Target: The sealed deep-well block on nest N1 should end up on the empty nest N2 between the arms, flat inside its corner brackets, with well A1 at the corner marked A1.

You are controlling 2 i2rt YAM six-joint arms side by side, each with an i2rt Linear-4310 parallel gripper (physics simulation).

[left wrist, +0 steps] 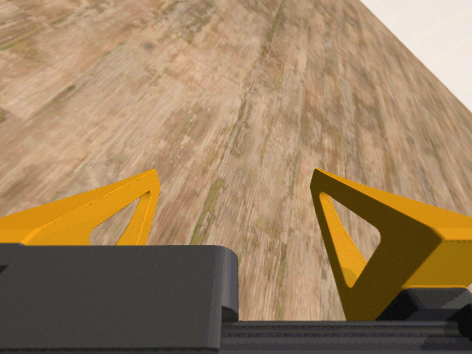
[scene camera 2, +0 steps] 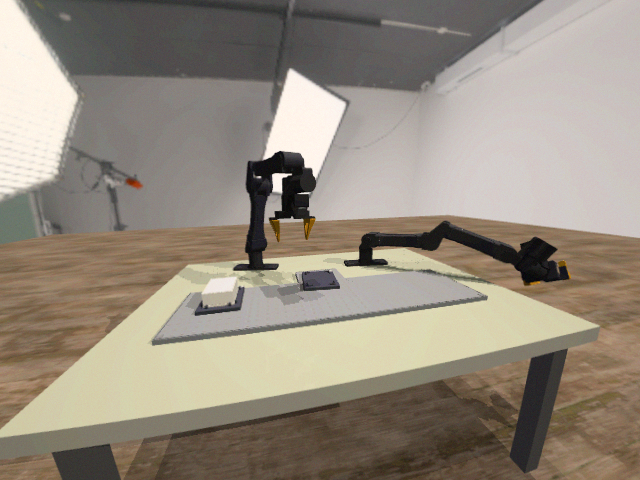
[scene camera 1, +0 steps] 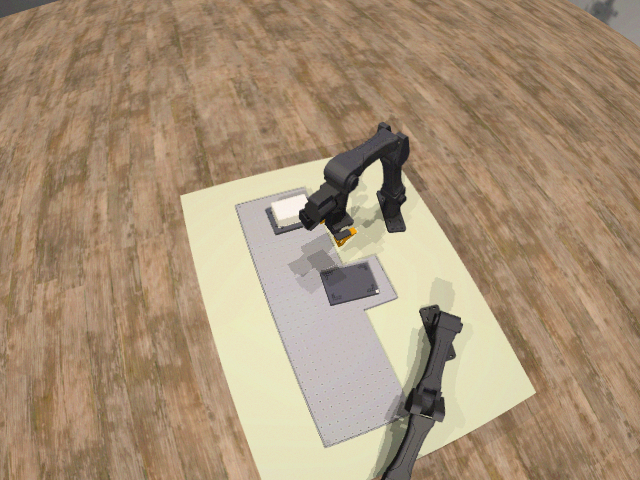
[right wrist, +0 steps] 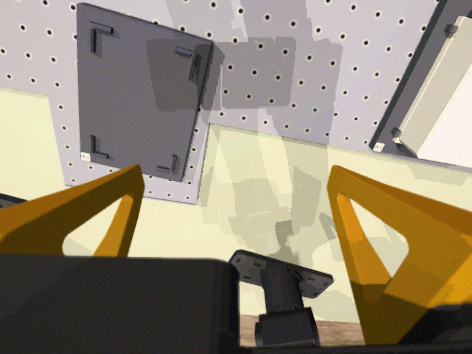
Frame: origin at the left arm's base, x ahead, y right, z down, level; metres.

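Seen in the pictures: left gripper, fingertip midpoint: [left wrist: 235,177] [scene camera 2: 554,278]; right gripper, fingertip midpoint: [scene camera 2: 292,240] [scene camera 1: 331,234] [right wrist: 235,175]; left arm's base, origin of the base link: [scene camera 2: 365,263] [scene camera 1: 437,333]; right arm's base, origin of the base link: [scene camera 2: 256,267] [scene camera 1: 390,211] [right wrist: 279,273].
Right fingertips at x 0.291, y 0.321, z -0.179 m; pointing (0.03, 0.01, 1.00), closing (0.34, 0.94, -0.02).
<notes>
Offsets run from my right fingertips to a thing's top centre. "spot": to the spot under its first point. Level surfaces: height alone.
The white sealed block {dx +0.080, dy +0.222, dz +0.113 m} [scene camera 1: 288,209] [scene camera 2: 219,290] [right wrist: 450,100] sits on dark nest N1 [scene camera 1: 281,228] [right wrist: 417,77]; part of it is hidden by the right arm in scene camera 1 and cut off in the right wrist view. Nest N2 {dx -0.052, dy -0.087, dz +0.149 m} [scene camera 1: 351,284] [scene camera 2: 320,280] [right wrist: 135,105] is bare, with four corner brackets and a white A1 label {spot: dx -0.129, dy -0.136, dz +0.155 m} [scene camera 1: 376,291] [right wrist: 85,156]. My right gripper [scene camera 1: 333,232] [scene camera 2: 293,240] [right wrist: 235,175] is open, empty and points down, high above the table between the two nests. My left gripper [scene camera 2: 547,277] [left wrist: 235,177] is open and empty, out past the table edge.
Both nests stand on a grey perforated board {dz +0.166 m} [scene camera 1: 330,351] [scene camera 2: 382,302] on the pale yellow table {dz +0.180 m} [scene camera 1: 222,289] [scene camera 2: 289,356]. The left arm [scene camera 1: 436,356] [scene camera 2: 475,242] stretches outward over the board's end. Wooden floor [left wrist: 235,100] lies below the left gripper.
</notes>
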